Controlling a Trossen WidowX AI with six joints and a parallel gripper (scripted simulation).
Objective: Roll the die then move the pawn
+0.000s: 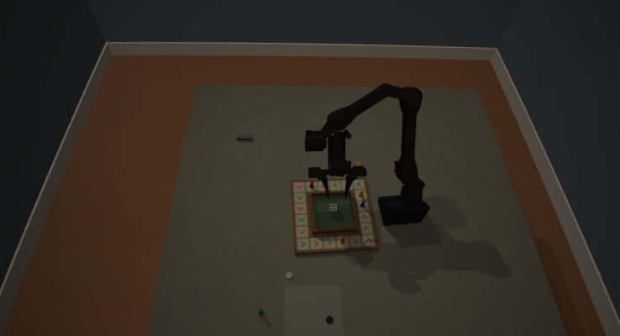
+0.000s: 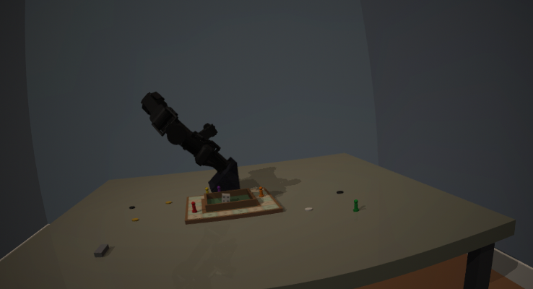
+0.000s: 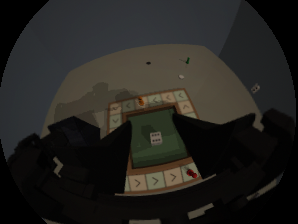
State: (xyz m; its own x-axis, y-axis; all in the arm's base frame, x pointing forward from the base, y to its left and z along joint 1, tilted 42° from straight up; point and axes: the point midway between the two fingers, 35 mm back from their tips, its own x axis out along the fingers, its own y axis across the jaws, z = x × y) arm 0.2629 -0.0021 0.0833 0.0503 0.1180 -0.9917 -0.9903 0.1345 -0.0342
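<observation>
Right now my gripper tip is 6 cm short of the red pawn, 12 cm to the left of it and 10 cm above it. The rest, counted from my gripper tip: green tray (1 cm to the right, 12 cm below); white die (1 cm to the right, 10 cm below); orange pawn (1 cm behind, 11 cm to the left, 10 cm below).
</observation>
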